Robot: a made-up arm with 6 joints.
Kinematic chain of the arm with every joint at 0, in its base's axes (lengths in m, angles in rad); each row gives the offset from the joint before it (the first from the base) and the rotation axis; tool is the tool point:
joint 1: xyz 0 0 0.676 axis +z
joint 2: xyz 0.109 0 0 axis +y
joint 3: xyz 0 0 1.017 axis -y
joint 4: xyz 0 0 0.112 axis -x
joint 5: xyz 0.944 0 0 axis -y
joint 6: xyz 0.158 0 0 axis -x
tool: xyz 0 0 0
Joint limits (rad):
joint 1: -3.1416..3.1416
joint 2: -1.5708..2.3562
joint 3: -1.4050..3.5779
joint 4: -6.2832..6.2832
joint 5: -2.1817..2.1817
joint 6: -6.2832..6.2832
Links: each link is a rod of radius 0.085 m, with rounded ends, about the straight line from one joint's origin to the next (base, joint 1, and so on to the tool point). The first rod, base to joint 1, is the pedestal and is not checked.
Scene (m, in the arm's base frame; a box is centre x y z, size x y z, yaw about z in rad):
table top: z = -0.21
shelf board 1: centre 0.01 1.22 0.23 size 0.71 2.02 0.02 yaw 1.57
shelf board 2: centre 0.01 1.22 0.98 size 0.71 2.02 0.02 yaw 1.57
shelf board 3: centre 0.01 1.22 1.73 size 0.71 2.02 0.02 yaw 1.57
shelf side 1: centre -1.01 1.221 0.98 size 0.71 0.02 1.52 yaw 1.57
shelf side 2: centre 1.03 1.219 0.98 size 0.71 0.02 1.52 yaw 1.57
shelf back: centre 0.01 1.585 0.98 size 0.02 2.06 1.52 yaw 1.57
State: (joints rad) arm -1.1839 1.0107 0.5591 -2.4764 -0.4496 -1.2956
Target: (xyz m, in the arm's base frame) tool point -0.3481 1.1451 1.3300
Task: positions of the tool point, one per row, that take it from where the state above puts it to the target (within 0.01 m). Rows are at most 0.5 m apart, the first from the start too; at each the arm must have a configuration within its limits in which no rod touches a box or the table.
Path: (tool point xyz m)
1: 0.8378 -1.8335 1.3717
2: 0.8074 -1.6658 1.8338
3: 0.7088 -1.3709 2.2215
4: 0.5512 -0.9850 2.4886
5: 0.3527 -0.5560 2.6056
6: 0.1382 -0.1363 2.5637
7: -0.0637 0.2246 2.3758
8: -0.2255 0.4873 2.0745
9: -0.3249 0.6275 1.7073
10: -0.3485 0.6393 1.3300
11: -0.3760 0.8876 1.3551
12: -0.3482 1.1451 1.3300

